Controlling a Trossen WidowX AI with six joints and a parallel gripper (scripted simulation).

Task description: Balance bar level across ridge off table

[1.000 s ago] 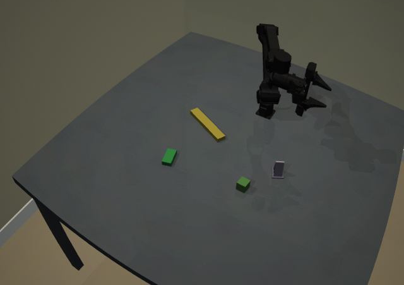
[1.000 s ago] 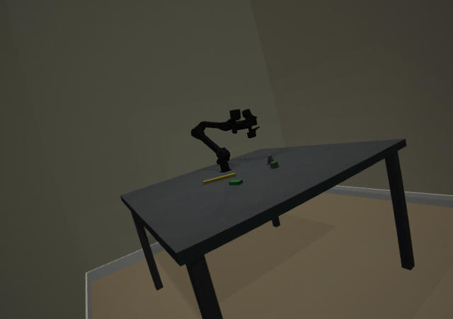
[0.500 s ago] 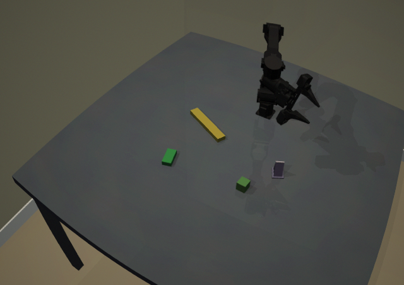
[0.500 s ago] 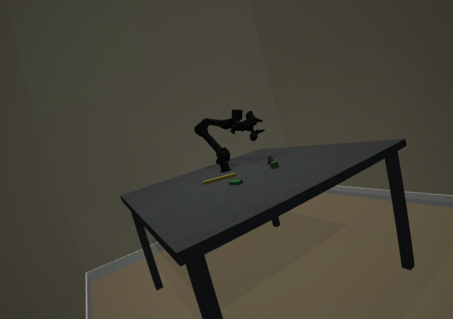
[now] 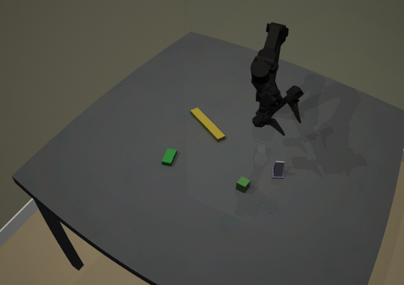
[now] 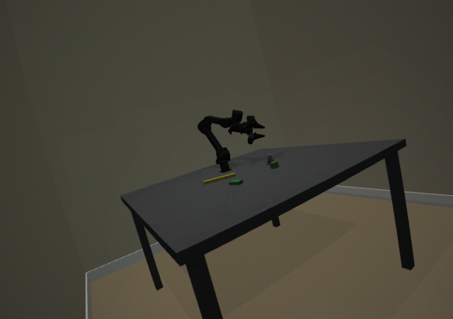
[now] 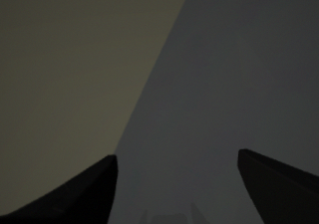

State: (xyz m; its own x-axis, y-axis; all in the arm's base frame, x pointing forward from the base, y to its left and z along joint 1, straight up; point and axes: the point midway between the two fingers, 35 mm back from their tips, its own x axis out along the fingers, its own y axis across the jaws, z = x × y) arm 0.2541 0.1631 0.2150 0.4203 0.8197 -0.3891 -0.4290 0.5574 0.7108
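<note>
The yellow bar is 350 mm to the right of my gripper tip, 190 mm below it and 70 mm behind it. The rest, counted from my gripper tip: green cube 190 mm below, 130 mm ahead, 90 mm to the right; flat green block 370 mm to the right, 190 mm below, 140 mm ahead.
</note>
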